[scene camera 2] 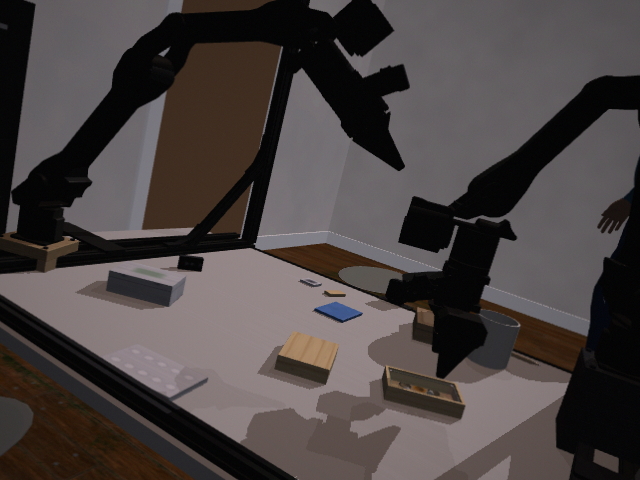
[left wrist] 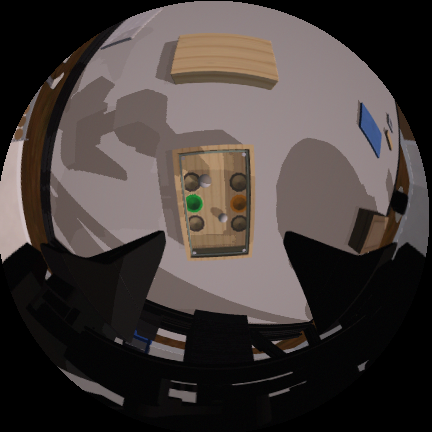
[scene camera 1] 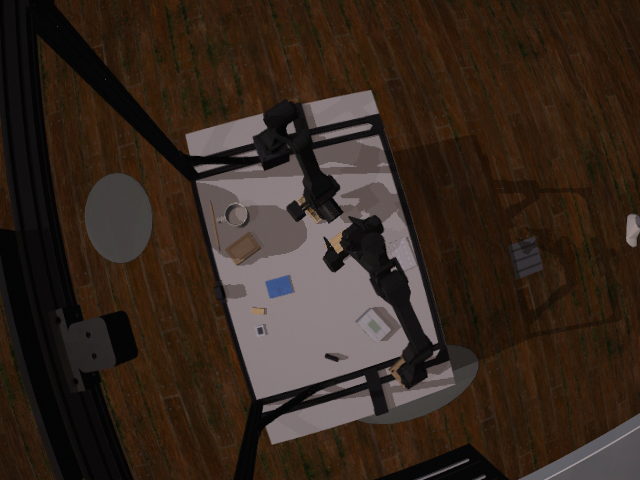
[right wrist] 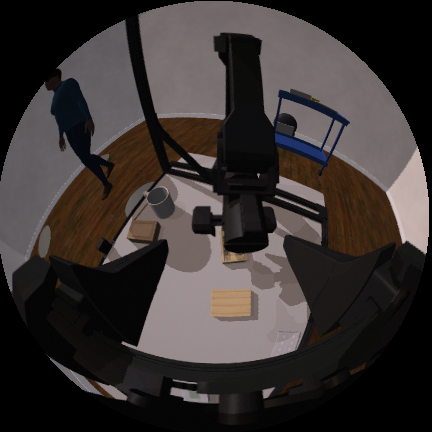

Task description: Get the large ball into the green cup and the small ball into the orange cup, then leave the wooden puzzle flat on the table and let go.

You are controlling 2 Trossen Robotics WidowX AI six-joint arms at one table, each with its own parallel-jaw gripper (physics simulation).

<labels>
my right gripper: scene camera 2 400, 168; scene camera 1; right wrist; not seen in the left wrist view (out of frame)
same spot on my right gripper: (right wrist: 338, 287) = (scene camera 1: 362, 226)
</labels>
